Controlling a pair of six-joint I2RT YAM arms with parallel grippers.
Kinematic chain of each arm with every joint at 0, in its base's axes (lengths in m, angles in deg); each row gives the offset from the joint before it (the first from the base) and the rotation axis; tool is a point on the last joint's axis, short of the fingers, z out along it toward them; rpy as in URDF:
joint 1: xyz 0 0 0.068 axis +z
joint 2: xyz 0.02 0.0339 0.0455 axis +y
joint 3: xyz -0.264 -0.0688 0 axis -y
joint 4: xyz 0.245 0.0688 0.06 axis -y
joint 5: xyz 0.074 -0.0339 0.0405 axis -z
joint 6: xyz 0.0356 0 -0.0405 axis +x
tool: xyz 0 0 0 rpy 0 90 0
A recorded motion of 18 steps. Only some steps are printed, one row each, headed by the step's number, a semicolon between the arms.
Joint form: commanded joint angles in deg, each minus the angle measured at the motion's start. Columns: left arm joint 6, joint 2, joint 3, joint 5, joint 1, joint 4; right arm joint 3, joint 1, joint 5, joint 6, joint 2, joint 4.
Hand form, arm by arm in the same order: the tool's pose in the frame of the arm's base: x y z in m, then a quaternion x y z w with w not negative. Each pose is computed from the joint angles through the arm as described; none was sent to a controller.
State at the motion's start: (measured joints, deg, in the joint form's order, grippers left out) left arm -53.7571 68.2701 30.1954 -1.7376 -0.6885 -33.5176; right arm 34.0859 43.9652 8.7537 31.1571 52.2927 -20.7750
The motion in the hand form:
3: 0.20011 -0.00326 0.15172 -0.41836 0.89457 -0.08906 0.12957; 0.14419 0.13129 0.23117 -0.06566 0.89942 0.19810 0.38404
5: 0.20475 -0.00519 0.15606 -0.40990 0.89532 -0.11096 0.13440; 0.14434 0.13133 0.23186 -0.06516 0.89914 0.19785 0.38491
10: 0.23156 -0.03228 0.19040 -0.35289 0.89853 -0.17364 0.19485; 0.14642 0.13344 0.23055 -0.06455 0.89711 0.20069 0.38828
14: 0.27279 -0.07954 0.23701 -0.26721 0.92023 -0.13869 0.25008; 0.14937 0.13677 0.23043 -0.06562 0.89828 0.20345 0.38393
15: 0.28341 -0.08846 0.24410 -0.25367 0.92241 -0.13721 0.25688; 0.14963 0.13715 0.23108 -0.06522 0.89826 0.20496 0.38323
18: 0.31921 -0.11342 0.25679 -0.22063 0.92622 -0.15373 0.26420; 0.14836 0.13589 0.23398 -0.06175 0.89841 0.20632 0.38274
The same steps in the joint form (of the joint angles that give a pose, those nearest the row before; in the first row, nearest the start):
3: 2.75 3.84 2.61 4.52 0.25 0.70; -0.42 0.14 1.07 -0.05 0.26 0.19
5: 3.11 3.90 3.47 6.61 0.08 1.52; -0.29 0.13 1.16 -0.04 0.27 0.13
10: 2.19 4.20 10.08 8.42 -6.23 5.29; -0.51 0.16 1.18 -0.03 1.00 1.64
14: 5.47 12.14 26.15 -0.28 -15.82 0.75; 0.08 0.16 0.63 0.14 2.36 2.15
15: 6.17 14.55 29.68 -1.01 -16.98 0.22; 0.25 0.16 0.48 0.25 2.46 2.10
18: 7.77 22.76 39.90 0.02 -19.05 0.02; 0.67 0.15 0.51 0.68 1.84 1.10

